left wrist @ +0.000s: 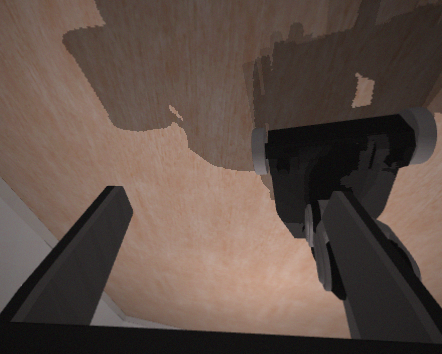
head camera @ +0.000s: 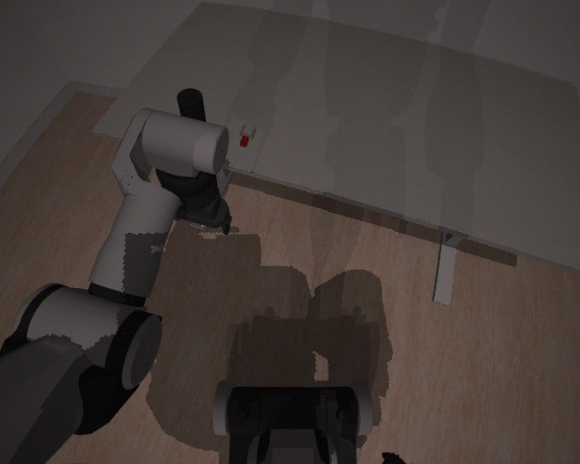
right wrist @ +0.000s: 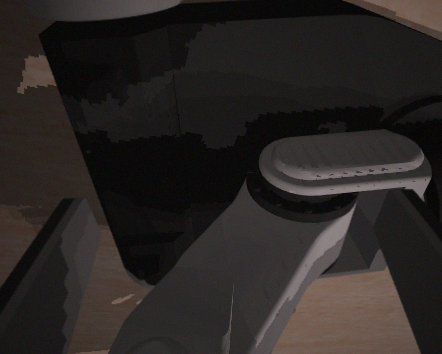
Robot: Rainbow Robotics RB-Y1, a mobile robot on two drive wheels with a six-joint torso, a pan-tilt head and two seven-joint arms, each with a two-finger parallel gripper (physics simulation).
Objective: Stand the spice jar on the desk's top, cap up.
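Seen in the pictures: left gripper, between the fingertips: [left wrist: 225, 201] [head camera: 202, 224]; right gripper, between the fingertips: [right wrist: 235, 212]; robot's base, origin of its link: [left wrist: 324, 131] [head camera: 292, 404].
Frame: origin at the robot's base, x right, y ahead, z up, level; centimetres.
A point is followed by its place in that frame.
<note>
The spice jar [head camera: 247, 132] @(x -11.9, y 75.1, z 75.7 cm), small and pale with a red cap, lies on its side on the grey desk [head camera: 380, 150] @(x 24.4, y 72.0, z 72.1 cm) near its front left edge, the cap towards the front edge. My left gripper [head camera: 204, 224] @(x -19.1, y 46.1, z 79.9 cm) [left wrist: 225, 201] @(x -19.1, y 46.1, z 79.9 cm) is open and empty, pointing down over the floor in front of the desk, nearer to me than the jar. My right gripper [right wrist: 235, 212] @(x 24.0, y -10.8, z 50.7 cm) is open and empty beside my own base; a dark tip of it shows at the bottom edge of the head view. The jar does not show in either wrist view.
My left forearm [head camera: 135, 235] @(x -17.6, y 32.2, z 106.7 cm) and wrist reach up the left side, and a dark cylindrical part [head camera: 191, 105] of the arm overlaps the desk's left end, just left of the jar. A desk leg foot [head camera: 444, 275] stands on the wooden floor [head camera: 500, 350] @(x 96.8, y 18.4, z 0.1 cm).
</note>
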